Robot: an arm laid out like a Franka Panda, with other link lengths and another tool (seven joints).
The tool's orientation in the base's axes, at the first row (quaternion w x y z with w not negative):
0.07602, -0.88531, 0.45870, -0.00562
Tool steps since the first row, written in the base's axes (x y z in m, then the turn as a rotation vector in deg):
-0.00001, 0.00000, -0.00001, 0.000, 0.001, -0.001
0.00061, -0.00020, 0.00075, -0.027, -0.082, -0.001
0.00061, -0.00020, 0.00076, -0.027, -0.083, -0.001
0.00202, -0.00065, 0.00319, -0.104, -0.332, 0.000
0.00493, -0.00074, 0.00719, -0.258, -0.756, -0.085
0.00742, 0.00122, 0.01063, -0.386, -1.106, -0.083
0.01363, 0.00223, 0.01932, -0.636, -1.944, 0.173
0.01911, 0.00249, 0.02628, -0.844, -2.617, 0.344
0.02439, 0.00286, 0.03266, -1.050, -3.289, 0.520
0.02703, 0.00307, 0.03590, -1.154, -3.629, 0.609
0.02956, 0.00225, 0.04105, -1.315, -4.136, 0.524
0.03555, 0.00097, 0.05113, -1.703, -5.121, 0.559
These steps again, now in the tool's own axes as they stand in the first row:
-0.00001, 0.00001, 0.00001, -0.001, 0.000, 0.001
0.00047, -0.00049, -0.00072, 0.051, 0.069, -0.012
0.00047, -0.00049, -0.00073, 0.052, 0.069, -0.012
0.00151, -0.00172, -0.00308, 0.210, 0.273, -0.051
0.00303, -0.00458, -0.00681, 0.470, 0.650, -0.034
0.00267, -0.00820, -0.00976, 0.681, 0.953, -0.092
0.00493, -0.01502, -0.01772, 1.202, 1.595, -0.473
0.00747, -0.02059, -0.02413, 1.618, 2.122, -0.746
0.00985, -0.02598, -0.02997, 2.035, 2.646, -1.023
0.01101, -0.02869, -0.03293, 2.246, 2.911, -1.164
0.01284, -0.03100, -0.03793, 2.570, 3.341, -1.158
0.01674, -0.03654, -0.04758, 3.144, 4.210, -1.351

